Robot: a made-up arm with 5 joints. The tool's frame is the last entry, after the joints.
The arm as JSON. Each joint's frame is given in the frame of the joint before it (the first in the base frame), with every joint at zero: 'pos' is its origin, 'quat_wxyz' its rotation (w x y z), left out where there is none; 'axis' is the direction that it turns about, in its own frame. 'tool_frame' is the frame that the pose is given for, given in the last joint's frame.
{
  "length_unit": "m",
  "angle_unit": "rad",
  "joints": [
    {
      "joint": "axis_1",
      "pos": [
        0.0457,
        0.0,
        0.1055
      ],
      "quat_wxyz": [
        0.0,
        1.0,
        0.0,
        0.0
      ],
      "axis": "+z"
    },
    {
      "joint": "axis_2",
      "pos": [
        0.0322,
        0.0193,
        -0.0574
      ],
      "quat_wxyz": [
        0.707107,
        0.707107,
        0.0,
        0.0
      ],
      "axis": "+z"
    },
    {
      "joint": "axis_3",
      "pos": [
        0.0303,
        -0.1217,
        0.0
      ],
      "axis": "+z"
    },
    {
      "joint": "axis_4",
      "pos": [
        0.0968,
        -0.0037,
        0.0
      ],
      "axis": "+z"
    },
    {
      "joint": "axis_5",
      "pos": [
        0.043,
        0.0,
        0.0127
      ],
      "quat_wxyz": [
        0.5,
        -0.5,
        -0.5,
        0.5
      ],
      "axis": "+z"
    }
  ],
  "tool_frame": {
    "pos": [
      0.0,
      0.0,
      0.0
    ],
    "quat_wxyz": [
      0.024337,
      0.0,
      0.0,
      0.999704
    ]
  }
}
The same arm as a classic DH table. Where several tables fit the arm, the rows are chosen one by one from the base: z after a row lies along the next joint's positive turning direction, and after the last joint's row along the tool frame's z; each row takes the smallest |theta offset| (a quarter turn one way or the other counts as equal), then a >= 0, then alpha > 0; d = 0 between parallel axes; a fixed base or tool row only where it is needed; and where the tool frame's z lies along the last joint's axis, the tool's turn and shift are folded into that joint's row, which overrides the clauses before.
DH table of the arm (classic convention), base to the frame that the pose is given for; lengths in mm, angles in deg. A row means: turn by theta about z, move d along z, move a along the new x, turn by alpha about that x. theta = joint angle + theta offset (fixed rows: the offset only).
base (fixed): a 45.7, alpha 180, d 0, theta0 0
axis_1: a 32.2, alpha 90, d -162.9, theta0 0
axis_2: a 125.4, alpha 0, d 0, theta0 -76.02
axis_3: a 96.9, alpha 0, d 0, theta0 73.83
axis_4: a 0, alpha 90, d -6.6, theta0 -87.81
axis_5: a 0, alpha 0, d -43, theta0 -2.79

